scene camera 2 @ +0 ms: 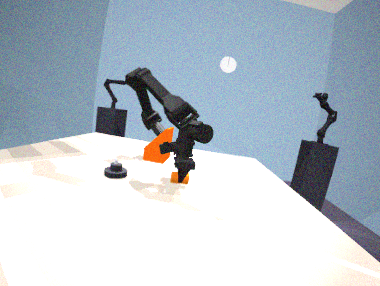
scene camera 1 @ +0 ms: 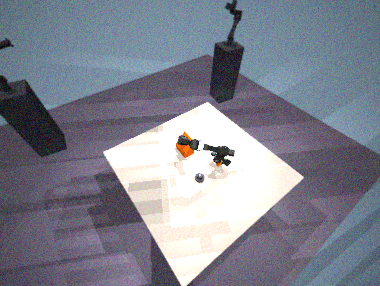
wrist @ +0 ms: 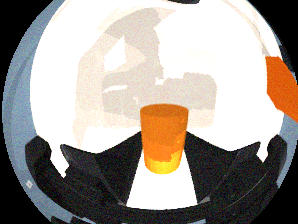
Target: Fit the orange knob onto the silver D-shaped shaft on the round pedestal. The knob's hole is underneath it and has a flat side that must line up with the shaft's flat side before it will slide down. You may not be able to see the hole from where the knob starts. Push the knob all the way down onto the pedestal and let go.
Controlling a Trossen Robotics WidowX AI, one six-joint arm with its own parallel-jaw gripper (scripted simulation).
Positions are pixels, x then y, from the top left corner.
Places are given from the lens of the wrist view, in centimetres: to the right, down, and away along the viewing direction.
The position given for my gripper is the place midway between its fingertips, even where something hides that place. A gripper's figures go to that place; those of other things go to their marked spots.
my gripper (wrist: 163, 135): 1, 2, 10
orange knob (wrist: 164, 126): 1, 1, 7
